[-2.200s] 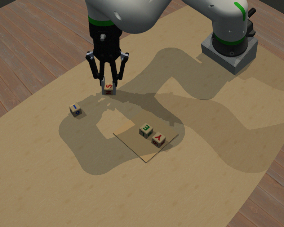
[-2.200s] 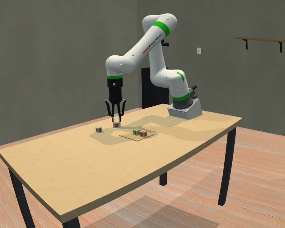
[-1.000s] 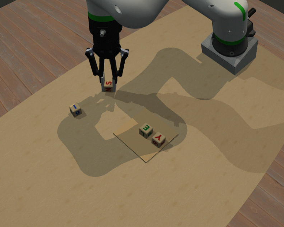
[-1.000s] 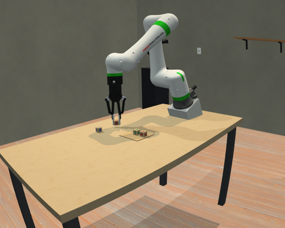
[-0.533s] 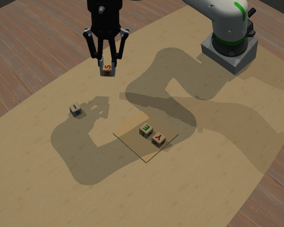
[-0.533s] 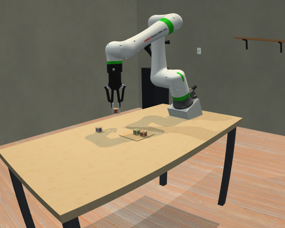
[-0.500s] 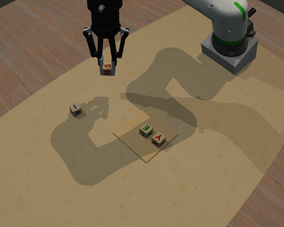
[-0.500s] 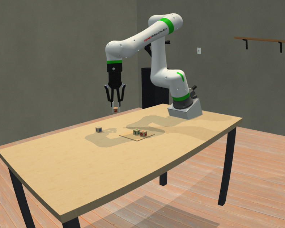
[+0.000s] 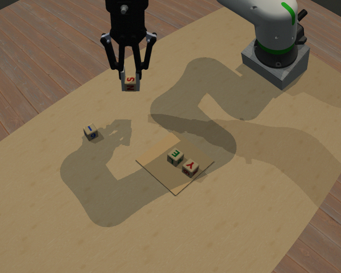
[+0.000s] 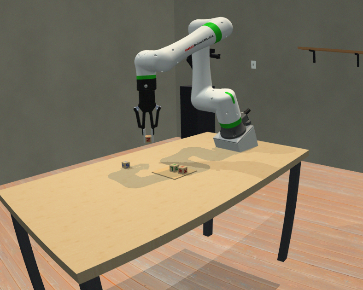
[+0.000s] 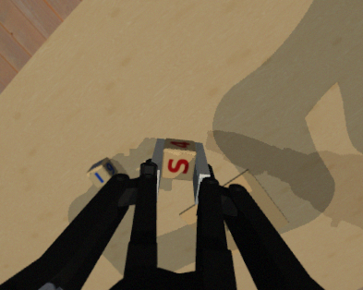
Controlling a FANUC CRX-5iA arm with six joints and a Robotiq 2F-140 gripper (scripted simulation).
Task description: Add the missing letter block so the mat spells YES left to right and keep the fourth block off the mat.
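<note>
Now: hand 1 cm short of the E block, 20 cm to the right of it and 11 cm above it. From my hand the other things lie so: S block: 2 cm below; mat: 1 cm ahead, 20 cm to the left, 13 cm below; Y block: 24 cm to the left, 11 cm below.
</note>
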